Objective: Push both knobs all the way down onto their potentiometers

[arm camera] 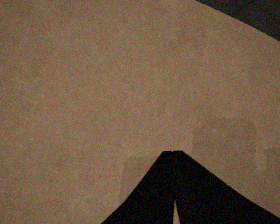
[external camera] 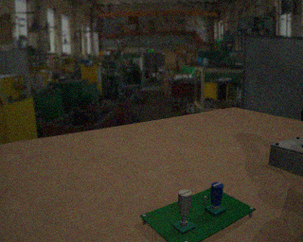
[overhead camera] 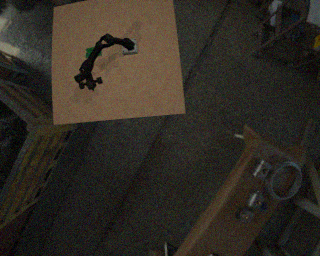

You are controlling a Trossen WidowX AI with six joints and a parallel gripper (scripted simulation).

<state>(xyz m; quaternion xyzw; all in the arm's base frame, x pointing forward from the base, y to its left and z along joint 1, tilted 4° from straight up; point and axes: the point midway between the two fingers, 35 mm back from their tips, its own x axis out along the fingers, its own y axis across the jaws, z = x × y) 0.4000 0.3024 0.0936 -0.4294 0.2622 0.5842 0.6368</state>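
Now: the blue knob 5 cm behind my gripper tip, 39 cm to the right of it and 10 cm below it. From my gripper tip the other things lie so: grey knob 1 cm ahead, 41 cm to the right, 9 cm below.
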